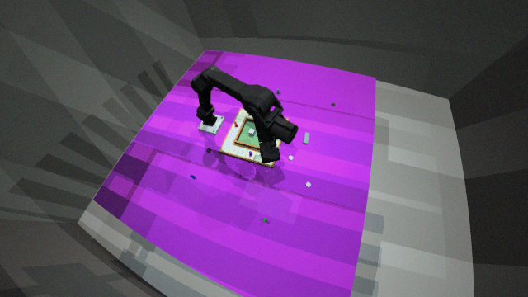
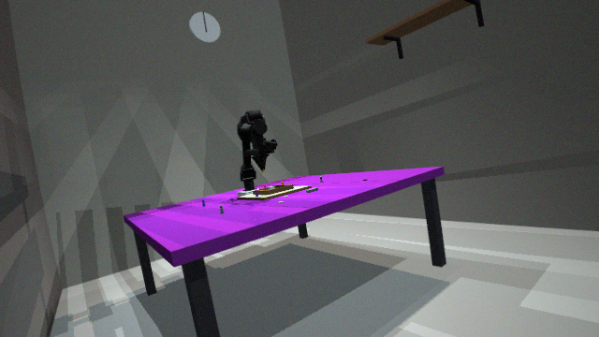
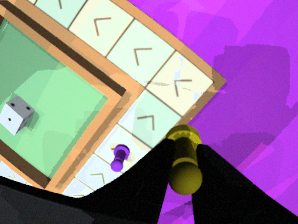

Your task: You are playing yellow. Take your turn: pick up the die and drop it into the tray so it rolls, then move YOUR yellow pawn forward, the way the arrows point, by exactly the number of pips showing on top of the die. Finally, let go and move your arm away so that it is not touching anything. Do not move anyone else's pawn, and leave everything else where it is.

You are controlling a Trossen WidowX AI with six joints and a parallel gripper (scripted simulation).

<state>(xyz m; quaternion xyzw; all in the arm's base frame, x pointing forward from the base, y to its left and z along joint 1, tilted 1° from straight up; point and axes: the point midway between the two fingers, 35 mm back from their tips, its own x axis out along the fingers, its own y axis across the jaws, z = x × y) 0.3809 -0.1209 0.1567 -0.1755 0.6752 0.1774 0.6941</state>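
Right now the purple pawn is 11 cm below my gripper tip and 9 cm behind it. From my gripper tip the other things lie so: green tray 13 cm below, 11 cm to the left, 11 cm behind; yellow pawn 1 cm above; white die 13 cm behind, 11 cm to the left, 11 cm below.
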